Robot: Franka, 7 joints.
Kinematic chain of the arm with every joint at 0, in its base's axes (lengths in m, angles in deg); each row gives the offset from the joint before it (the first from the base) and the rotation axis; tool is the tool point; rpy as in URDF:
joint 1: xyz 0 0 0.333 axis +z
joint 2: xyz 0 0 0 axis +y
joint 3: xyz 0 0 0.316 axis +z
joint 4: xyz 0.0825 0 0 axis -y
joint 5: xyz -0.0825 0 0.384 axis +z
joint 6: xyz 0 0 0 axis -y
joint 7: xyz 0.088 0 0 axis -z
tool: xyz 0 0 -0.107 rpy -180 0 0
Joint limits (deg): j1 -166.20..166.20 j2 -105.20..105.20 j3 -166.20..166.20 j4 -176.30..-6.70 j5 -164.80..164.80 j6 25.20..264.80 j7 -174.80..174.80
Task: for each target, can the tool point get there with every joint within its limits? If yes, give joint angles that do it. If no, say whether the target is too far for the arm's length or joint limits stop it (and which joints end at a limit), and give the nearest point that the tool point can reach.
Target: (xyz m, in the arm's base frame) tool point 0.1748 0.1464 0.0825
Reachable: yes | joints 113.27 76.02 -63.40 -150.68 74.78 50.93 18.54
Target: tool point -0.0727 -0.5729 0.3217
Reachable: yes | joints -60.79 35.63 -29.73 -98.06 125.81 213.45 122.98
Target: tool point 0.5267 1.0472 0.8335
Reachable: no: too far | nearest point 0.3545 0.7049 0.6699 | short by 0.417 m
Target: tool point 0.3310 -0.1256 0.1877
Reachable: yes | joints 24.49 1.50 -46.48 -160.97 -19.78 153.08 -37.97
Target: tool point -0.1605 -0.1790 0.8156
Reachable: yes | joints -62.67 -66.55 -23.13 -139.55 8.91 205.80 -116.14
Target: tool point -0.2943 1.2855 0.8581
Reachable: no: too far | nearest point -0.1779 0.7769 0.6504 | short by 0.562 m
